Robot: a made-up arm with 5 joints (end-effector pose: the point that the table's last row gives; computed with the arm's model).
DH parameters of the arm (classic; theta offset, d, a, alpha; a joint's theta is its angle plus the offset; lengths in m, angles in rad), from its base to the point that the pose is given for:
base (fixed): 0.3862 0 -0.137 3.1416
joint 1: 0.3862 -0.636 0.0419 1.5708
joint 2: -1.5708 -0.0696 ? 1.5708
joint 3: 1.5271 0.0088 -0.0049 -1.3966
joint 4: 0 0.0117 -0.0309 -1.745
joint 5: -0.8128 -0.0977 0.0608 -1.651
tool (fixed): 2.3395 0.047 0 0
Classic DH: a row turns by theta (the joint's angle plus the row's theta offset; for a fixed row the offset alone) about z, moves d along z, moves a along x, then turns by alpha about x.
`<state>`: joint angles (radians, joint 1 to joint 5).
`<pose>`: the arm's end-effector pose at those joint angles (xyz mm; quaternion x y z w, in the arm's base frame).
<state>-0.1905 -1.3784 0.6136 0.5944 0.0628</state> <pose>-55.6 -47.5 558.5 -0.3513 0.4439 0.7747 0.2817</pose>
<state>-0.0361 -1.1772 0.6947 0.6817 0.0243</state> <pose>-59.0 -63.9 557.6 -0.2092 0.5045 0.7567 0.3593</pose>
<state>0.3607 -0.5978 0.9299 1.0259 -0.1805</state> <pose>-85.8 -117.3 550.1 0.2193 0.5773 0.5533 0.5589</pose>
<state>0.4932 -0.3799 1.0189 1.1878 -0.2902</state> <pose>-108.1 -136.5 547.1 0.3626 0.5684 0.4229 0.6055</pose>
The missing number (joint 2, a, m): 0.0263
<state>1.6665 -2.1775 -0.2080 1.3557 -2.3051</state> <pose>-131.2 -177.3 537.6 0.5162 -0.0901 0.2188 0.8231</pose>
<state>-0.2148 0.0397 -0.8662 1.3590 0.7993</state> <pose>-77.0 -56.5 755.6 0.1944 -0.2687 0.9323 0.1443</pose>
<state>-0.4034 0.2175 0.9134 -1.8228 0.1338</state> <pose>-35.5 -189.9 736.0 -0.1472 -0.1883 0.0115 0.9710</pose>
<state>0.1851 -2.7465 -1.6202 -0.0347 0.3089</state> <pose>-19.7 -146.4 534.4 0.7904 -0.2713 0.0434 0.5475</pose>
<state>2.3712 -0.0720 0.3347 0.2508 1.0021</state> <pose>-91.3 6.4 685.3 0.0725 0.1045 0.5994 0.7903</pose>
